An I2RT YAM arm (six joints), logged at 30 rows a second.
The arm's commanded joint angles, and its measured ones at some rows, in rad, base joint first. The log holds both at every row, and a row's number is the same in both.
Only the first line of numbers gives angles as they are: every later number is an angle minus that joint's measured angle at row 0.
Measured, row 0: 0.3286 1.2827 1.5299 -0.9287 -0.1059 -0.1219
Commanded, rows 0 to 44: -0.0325 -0.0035 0.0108 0.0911 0.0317 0.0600; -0.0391 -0.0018 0.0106 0.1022 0.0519 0.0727; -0.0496 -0.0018 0.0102 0.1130 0.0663 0.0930; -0.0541 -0.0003 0.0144 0.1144 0.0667 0.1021; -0.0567 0.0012 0.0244 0.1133 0.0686 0.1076; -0.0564 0.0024 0.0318 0.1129 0.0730 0.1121; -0.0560 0.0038 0.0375 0.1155 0.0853 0.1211; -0.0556 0.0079 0.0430 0.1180 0.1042 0.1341; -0.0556 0.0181 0.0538 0.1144 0.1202 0.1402; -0.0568 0.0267 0.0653 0.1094 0.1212 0.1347; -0.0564 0.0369 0.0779 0.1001 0.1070 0.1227; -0.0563 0.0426 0.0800 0.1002 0.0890 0.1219; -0.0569 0.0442 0.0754 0.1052 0.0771 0.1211; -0.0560 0.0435 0.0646 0.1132 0.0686 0.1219; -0.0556 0.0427 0.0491 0.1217 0.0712 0.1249; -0.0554 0.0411 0.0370 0.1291 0.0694 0.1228; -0.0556 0.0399 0.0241 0.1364 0.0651 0.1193; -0.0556 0.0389 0.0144 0.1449 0.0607 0.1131; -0.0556 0.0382 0.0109 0.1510 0.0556 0.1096; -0.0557 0.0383 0.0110 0.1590 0.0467 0.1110; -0.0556 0.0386 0.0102 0.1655 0.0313 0.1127; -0.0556 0.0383 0.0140 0.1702 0.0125 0.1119; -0.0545 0.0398 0.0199 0.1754 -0.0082 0.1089; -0.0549 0.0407 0.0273 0.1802 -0.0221 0.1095; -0.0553 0.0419 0.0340 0.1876 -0.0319 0.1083; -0.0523 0.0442 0.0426 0.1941 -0.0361 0.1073; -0.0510 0.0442 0.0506 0.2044 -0.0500 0.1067; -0.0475 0.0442 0.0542 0.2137 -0.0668 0.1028; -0.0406 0.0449 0.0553 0.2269 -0.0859 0.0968; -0.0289 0.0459 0.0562 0.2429 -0.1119 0.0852; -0.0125 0.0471 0.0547 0.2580 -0.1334 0.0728; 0.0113 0.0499 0.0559 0.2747 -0.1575 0.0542; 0.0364 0.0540 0.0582 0.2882 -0.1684 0.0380; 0.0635 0.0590 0.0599 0.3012 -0.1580 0.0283; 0.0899 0.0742 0.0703 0.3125 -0.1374 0.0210; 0.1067 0.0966 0.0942 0.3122 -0.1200 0.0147; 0.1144 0.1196 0.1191 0.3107 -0.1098 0.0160; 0.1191 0.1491 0.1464 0.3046 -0.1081 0.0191; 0.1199 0.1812 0.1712 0.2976 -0.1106 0.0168; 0.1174 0.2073 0.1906 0.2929 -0.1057 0.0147; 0.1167 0.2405 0.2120 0.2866 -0.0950 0.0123; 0.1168 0.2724 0.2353 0.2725 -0.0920 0.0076; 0.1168 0.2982 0.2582 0.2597 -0.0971 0.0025; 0.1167 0.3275 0.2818 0.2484 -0.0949 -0.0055; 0.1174 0.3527 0.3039 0.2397 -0.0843 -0.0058
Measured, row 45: 0.1194 0.2911 0.2541 0.2739 -0.0991 0.0202
